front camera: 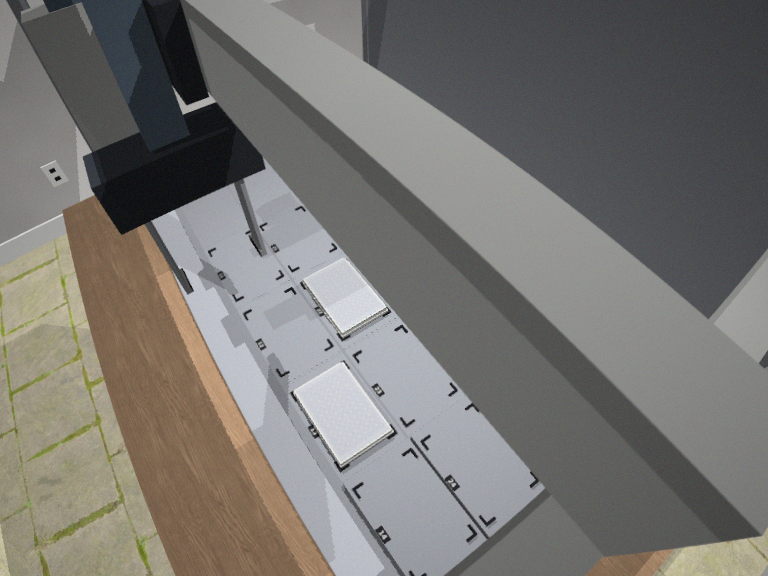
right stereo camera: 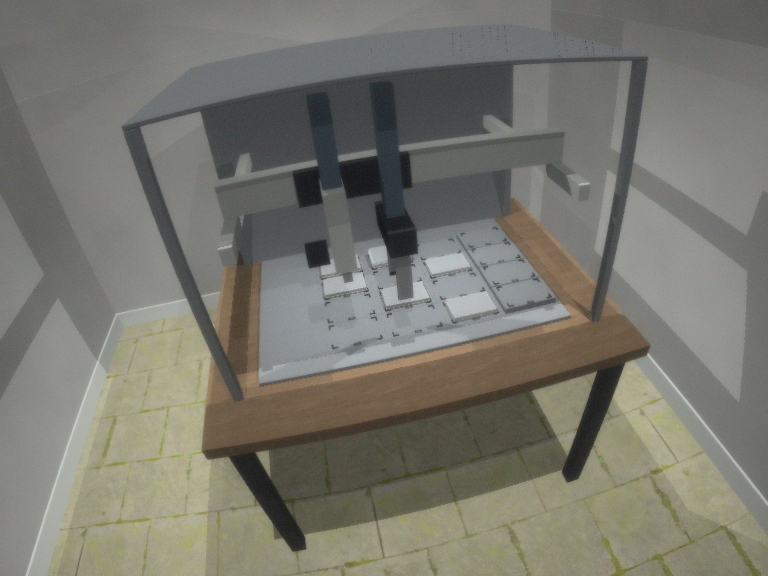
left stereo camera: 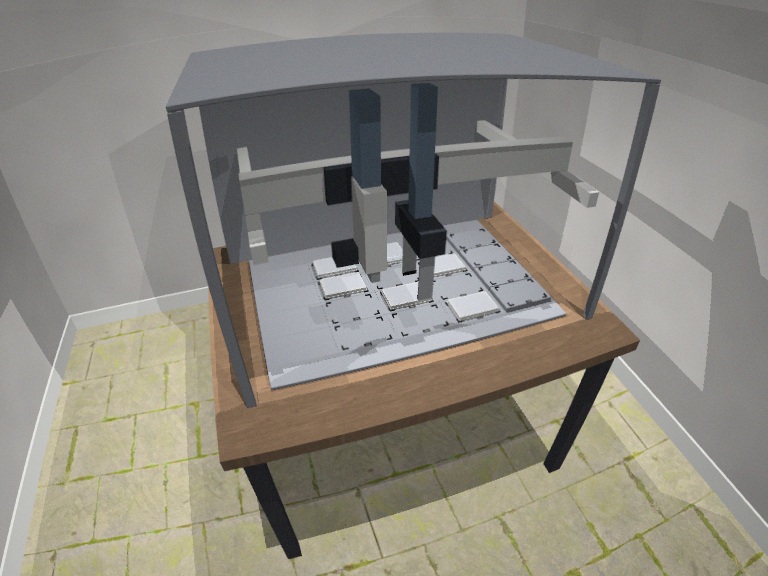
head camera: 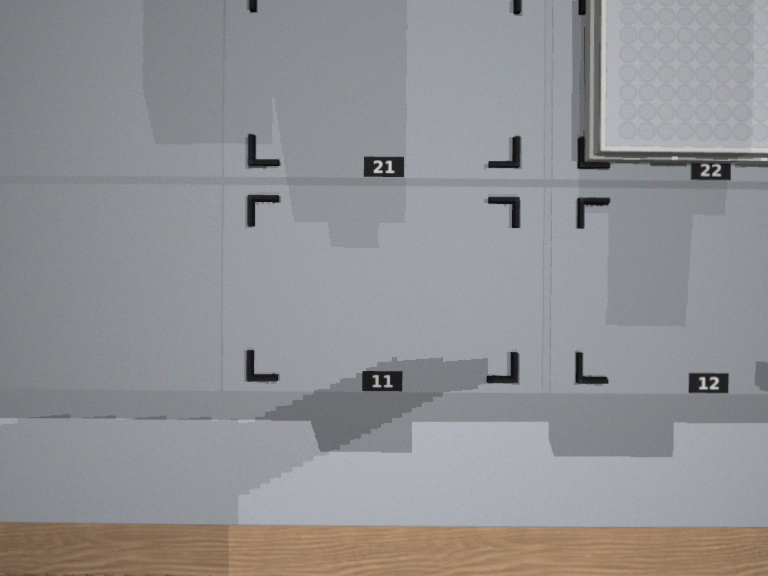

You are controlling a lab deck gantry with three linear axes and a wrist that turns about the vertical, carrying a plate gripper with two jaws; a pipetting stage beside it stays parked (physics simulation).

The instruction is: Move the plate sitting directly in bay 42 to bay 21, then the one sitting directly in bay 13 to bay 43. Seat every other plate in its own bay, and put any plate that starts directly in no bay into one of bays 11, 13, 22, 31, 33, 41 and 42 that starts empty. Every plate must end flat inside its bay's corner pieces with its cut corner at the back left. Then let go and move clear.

gripper: front camera; right stereo camera 401,285; left stereo camera; not seen in the head camera view (out of frame)
same spot on bay 21: (front camera: pixel 302 241) = (head camera: pixel 414 68)
same spot on gripper: (left stereo camera: pixel 426 265) = (front camera: pixel 155 230)
